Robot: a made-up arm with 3 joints. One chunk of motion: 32 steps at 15 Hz.
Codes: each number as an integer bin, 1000 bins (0 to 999) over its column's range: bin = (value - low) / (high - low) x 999, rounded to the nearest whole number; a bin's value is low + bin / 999 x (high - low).
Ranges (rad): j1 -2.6..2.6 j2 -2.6..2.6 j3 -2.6..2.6
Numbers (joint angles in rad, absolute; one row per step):
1: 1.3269 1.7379 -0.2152
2: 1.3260 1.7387 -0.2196
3: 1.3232 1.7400 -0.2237
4: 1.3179 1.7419 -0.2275
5: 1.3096 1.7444 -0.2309
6: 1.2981 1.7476 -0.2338
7: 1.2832 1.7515 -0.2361
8: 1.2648 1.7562 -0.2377
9: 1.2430 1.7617 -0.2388
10: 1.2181 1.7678 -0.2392
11: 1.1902 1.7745 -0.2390
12: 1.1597 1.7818 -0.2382
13: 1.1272 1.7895 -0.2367
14: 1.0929 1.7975 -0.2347
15: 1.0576 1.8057 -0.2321
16: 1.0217 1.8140 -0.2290
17: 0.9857 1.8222 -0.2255
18: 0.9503 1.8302 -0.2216
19: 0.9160 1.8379 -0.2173
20: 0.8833 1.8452 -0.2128
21: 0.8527 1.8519 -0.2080
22: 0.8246 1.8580 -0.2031
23: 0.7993 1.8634 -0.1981
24: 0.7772 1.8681 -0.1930
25: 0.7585 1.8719 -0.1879
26: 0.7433 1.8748 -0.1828
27: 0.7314 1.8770 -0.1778
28: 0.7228 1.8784 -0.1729
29: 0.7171 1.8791 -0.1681
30: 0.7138 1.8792 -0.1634
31: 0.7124 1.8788 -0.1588
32: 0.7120 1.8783 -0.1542
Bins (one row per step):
1: 754 833 458
2: 754 834 457
3: 754 834 457
4: 753 834 456
5: 751 835 455
6: 749 835 455
7: 746 836 454
8: 742 837 454
9: 738 838 454
10: 734 839 454
11: 728 840 454
12: 722 842 454
13: 716 843 454
14: 709 845 454
15: 703 846 455
16: 696 848 456
17: 689 850 456
18: 682 851 457
19: 675 853 458
20: 669 854 459
21: 663 855 460
22: 658 856 460
23: 653 857 461
24: 649 858 462
25: 645 859 463
26: 642 860 464
27: 640 860 465
28: 638 860 466
29: 637 861 467
30: 637 861 468
31: 636 860 469
32: 636 860 470

